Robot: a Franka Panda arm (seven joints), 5 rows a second.
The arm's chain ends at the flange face. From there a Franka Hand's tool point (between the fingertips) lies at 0.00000 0.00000 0.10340 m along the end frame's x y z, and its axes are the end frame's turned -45 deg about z.
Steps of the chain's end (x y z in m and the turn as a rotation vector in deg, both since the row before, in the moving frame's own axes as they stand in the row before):
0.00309, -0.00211, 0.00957, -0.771, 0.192, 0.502
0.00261, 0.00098, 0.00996, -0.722, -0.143, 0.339
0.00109, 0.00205, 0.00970, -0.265, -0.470, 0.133
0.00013, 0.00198, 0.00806, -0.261, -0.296, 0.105
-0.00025, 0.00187, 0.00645, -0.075, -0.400, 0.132
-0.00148, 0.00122, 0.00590, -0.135, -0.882, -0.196
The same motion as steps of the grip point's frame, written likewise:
0.00293, 0.00192, 0.00956, -0.681, -0.409, 0.502
0.00005, 0.00327, 0.00995, -0.409, -0.612, 0.339
-0.00162, 0.00196, 0.00970, 0.145, -0.520, 0.133
-0.00202, 0.00145, 0.00806, 0.025, -0.394, 0.105
-0.00210, 0.00073, 0.00645, 0.230, -0.336, 0.132
-0.00321, -0.00113, 0.00589, 0.528, -0.719, -0.196

